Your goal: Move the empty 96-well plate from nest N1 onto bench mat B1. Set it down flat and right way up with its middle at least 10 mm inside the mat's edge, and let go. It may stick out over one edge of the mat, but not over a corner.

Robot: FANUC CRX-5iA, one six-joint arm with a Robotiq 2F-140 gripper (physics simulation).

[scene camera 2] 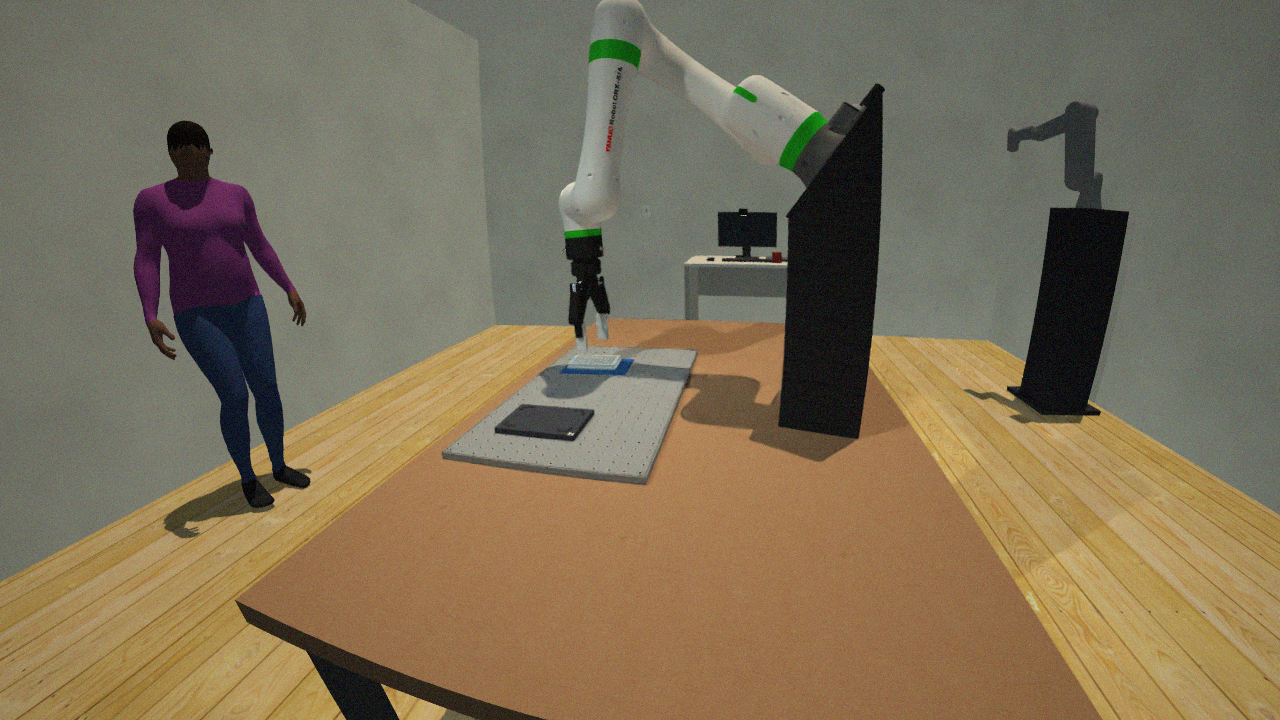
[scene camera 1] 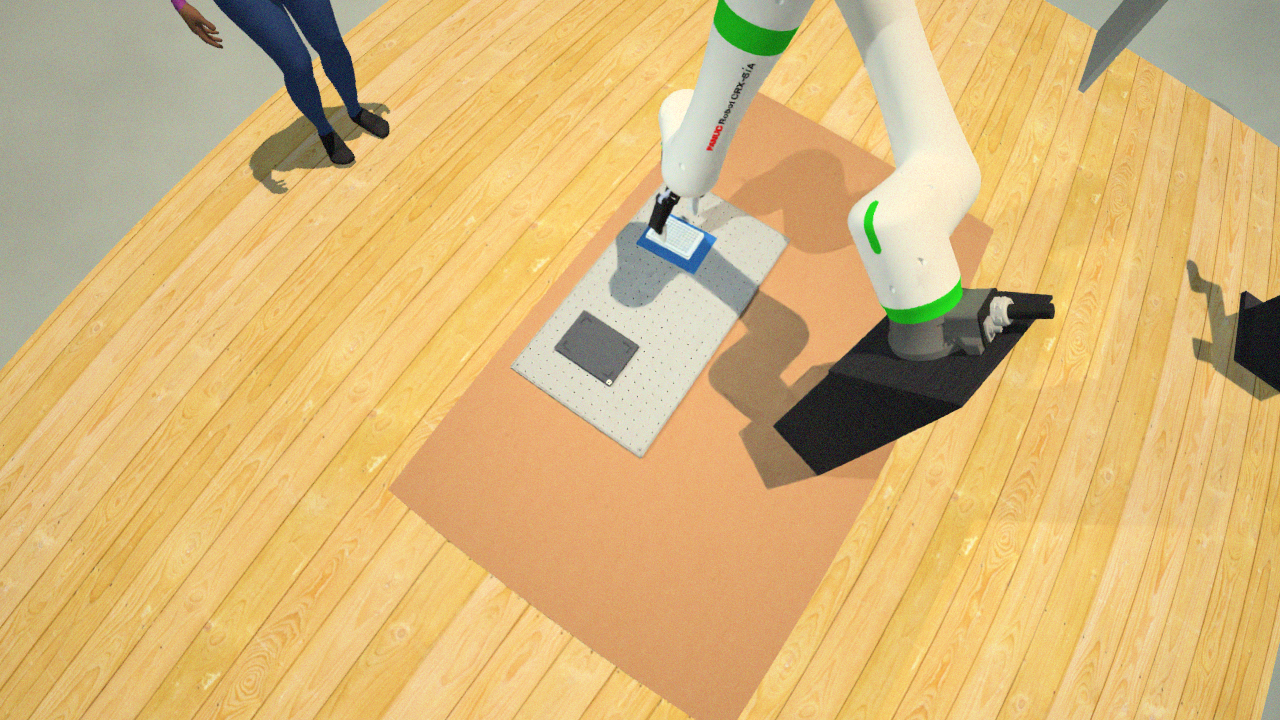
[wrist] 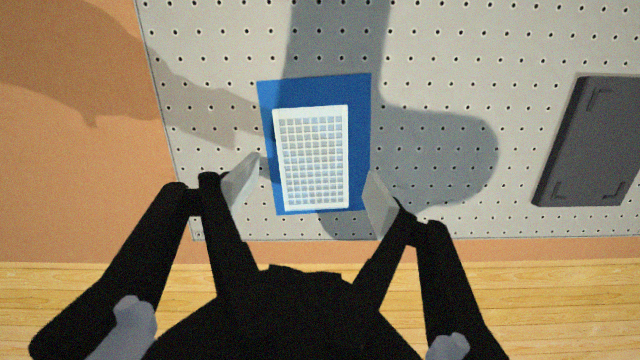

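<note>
My gripper is visible, in scene camera 1 as well as in the wrist view. Also pictured: a blue bench mat, a dark nest and a white 96-well plate.
</note>
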